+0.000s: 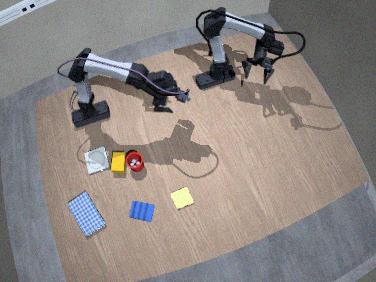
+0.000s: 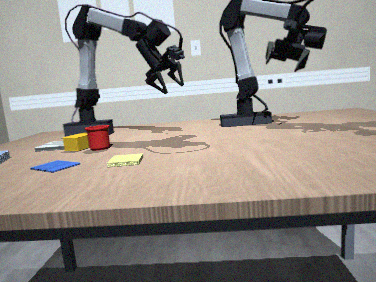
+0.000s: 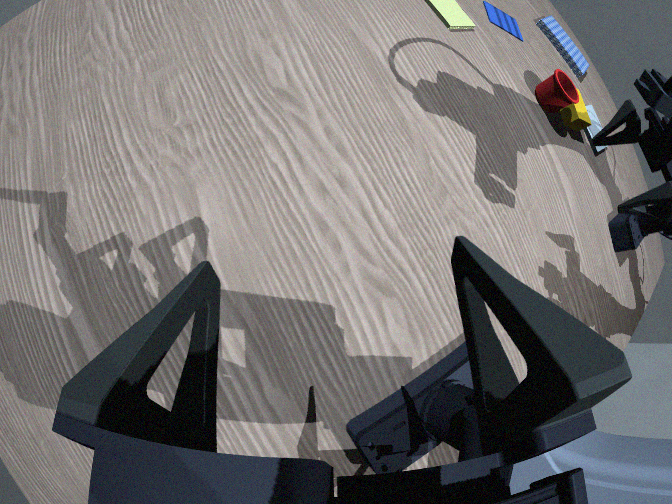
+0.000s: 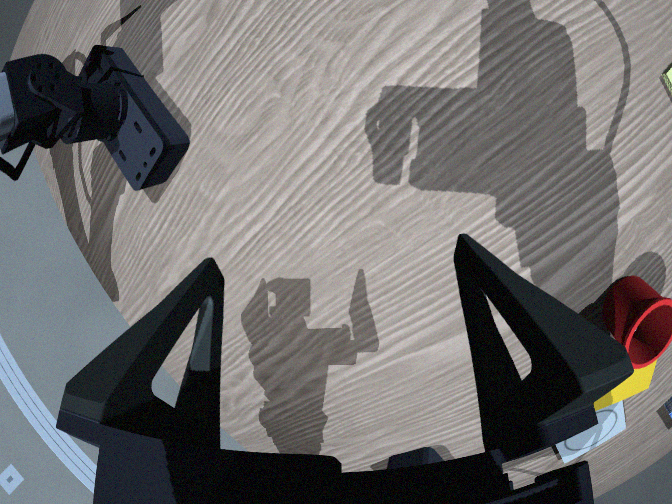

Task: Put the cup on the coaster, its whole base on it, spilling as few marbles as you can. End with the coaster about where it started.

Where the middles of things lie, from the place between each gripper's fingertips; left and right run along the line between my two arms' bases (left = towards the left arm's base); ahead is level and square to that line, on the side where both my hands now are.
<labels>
Now: the red cup [image 3: 550, 93] 16 cm ahead of my right hand [image 2: 175, 89], 23 cm to the right of it and 14 cm below it.
My left gripper [image 2: 280, 66] is now 130 mm short of the red cup, 600 mm to the left of it and 180 mm above it.
</labels>
